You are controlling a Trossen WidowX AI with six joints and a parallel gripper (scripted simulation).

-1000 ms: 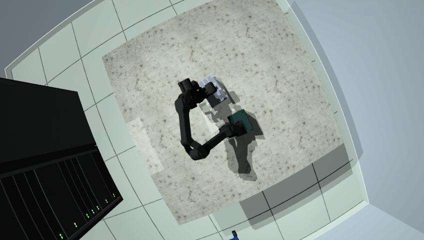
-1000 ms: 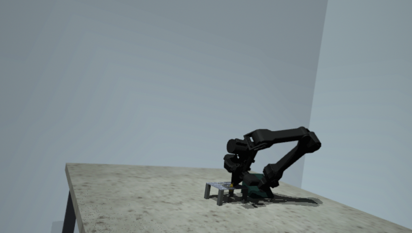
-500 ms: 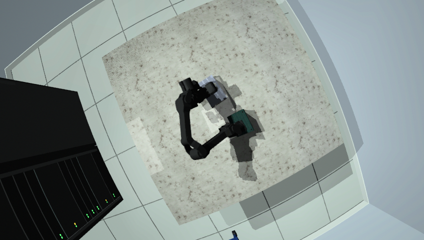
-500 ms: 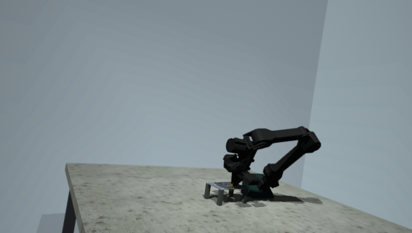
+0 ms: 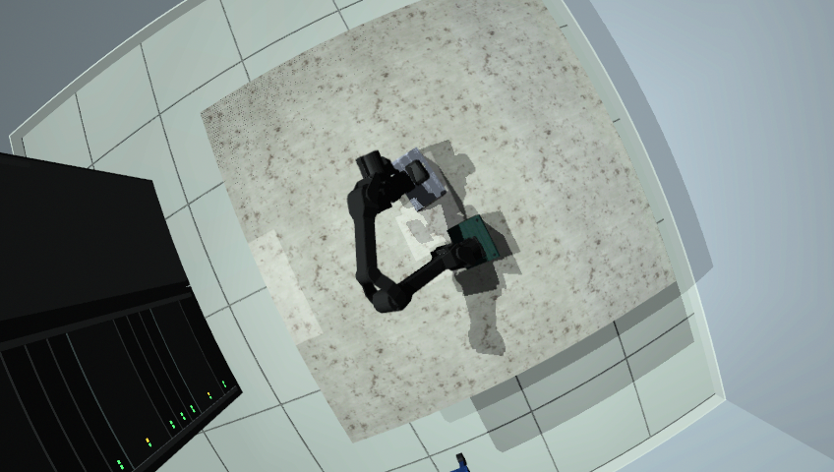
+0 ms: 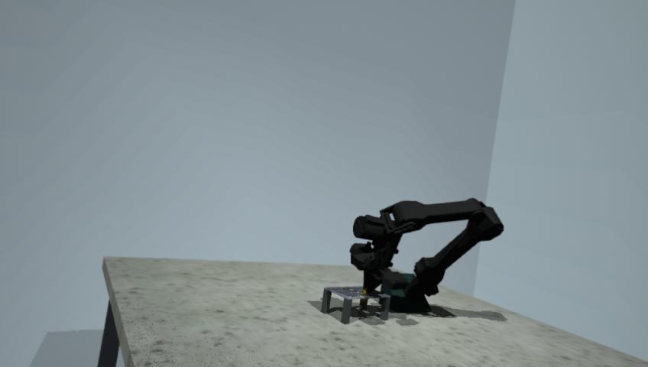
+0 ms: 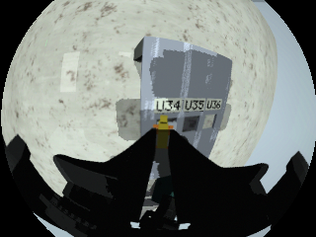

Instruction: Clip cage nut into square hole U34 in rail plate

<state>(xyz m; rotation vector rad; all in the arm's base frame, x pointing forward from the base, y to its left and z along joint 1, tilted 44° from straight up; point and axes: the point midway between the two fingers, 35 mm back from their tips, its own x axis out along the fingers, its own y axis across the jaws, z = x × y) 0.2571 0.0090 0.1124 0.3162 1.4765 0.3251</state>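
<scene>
Now: the cage nut 1 cm below my gripper tip.
</scene>
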